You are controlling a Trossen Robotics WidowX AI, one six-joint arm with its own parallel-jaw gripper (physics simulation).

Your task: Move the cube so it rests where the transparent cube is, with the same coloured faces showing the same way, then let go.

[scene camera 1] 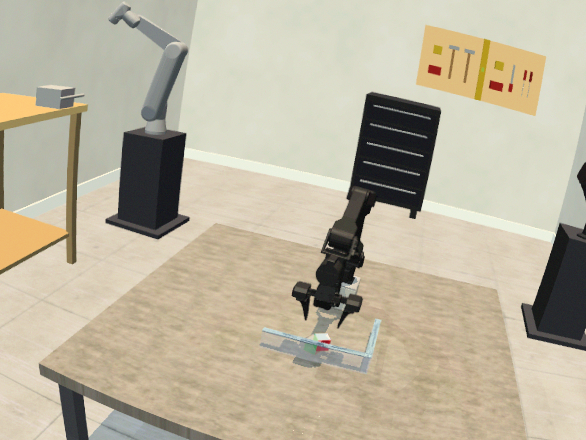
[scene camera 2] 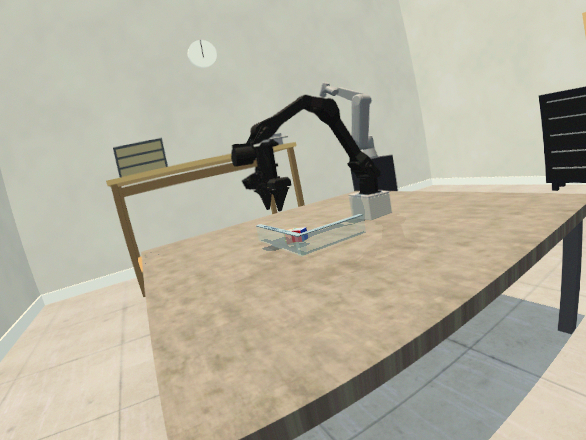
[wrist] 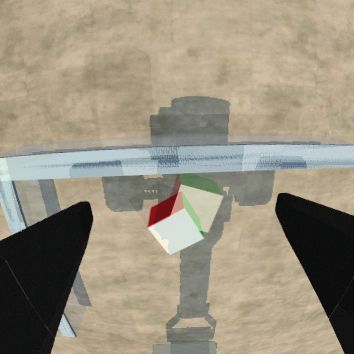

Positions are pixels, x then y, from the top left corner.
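My gripper is visible in scene camera 2 [274, 210], in scene camera 1 and in the wrist view. On my gripper, [wrist: 48, 253] and [scene camera 1: 340, 319] are the same spot. On an L-shaped glass fence, [scene camera 1: 307, 349] and [wrist: 204, 139] likewise are the same spot.
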